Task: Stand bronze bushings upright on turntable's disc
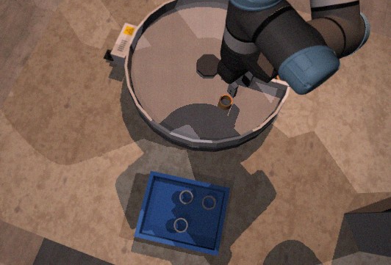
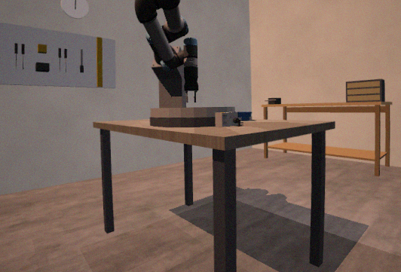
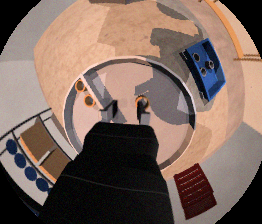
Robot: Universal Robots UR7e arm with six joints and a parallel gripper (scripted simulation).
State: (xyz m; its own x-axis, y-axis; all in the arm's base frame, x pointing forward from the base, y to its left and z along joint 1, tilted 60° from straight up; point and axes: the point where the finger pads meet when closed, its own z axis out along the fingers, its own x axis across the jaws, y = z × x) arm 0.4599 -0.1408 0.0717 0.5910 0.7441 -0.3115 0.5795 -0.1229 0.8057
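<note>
The turntable disc is 80 mm to the right of my hand, 80 mm below it and 80 mm ahead of it. Round my hand: blue crate: 290 mm to the left, 100 mm below, 100 mm ahead.
</note>
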